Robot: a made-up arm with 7 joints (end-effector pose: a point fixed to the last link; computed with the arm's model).
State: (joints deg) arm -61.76 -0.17 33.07 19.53 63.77 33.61 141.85
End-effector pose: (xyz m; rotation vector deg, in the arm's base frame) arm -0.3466 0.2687 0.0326 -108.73 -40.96 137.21
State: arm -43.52 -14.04 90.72 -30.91 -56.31 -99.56 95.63
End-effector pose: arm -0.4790 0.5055 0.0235 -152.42 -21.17 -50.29
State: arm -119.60 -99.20 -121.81 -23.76 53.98 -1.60 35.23
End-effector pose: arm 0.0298 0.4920 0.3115 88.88 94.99 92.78
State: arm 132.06 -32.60 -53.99 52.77 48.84 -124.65 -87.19
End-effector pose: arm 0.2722 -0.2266 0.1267 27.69 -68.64 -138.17
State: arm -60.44 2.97 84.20 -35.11 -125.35 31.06 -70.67
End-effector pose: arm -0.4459 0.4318 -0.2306 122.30 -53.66 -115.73
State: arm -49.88 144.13 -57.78 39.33 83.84 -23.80 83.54
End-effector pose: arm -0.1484 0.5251 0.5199 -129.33 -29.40 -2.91
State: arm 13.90 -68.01 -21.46 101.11 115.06 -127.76 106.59
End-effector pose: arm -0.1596 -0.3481 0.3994 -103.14 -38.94 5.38
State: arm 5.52 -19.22 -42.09 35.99 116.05 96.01 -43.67
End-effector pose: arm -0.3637 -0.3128 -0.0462 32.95 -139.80 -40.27
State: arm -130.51 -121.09 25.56 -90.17 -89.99 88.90 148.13
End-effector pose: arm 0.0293 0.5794 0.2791 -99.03 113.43 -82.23
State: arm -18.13 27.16 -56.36 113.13 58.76 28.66 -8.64
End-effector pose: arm -0.3818 0.2928 -0.0640 -26.36 -128.79 -13.43
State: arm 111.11 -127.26 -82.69 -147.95 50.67 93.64 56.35
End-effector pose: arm 0.3533 -0.2003 0.6148 65.37 -44.28 -75.21
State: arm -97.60 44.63 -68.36 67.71 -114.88 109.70 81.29
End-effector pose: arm 0.2146 0.0316 0.0088 -129.17 3.36 -82.97
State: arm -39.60 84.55 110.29 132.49 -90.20 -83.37 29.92
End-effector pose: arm -0.4038 0.5727 0.1701 126.11 -23.20 -22.33
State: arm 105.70 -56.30 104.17 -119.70 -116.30 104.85 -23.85
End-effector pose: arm 0.4255 -0.4549 0.3369 31.67 -89.30 -12.96
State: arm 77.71 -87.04 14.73 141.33 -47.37 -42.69 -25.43
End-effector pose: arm 0.3059 -0.5408 -0.0578 -2.26 -133.34 94.05
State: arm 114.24 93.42 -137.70 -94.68 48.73 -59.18 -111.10
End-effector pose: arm -0.0546 -0.6412 0.1369 88.56 22.30 -84.80
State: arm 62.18 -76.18 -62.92 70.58 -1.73 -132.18 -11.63
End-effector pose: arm 0.1096 -0.2918 0.0738 -27.48 -5.52 -7.20
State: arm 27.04 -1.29 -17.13 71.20 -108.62 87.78 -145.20
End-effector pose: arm -0.0965 0.0319 -0.1550 141.81 -89.38 -20.29
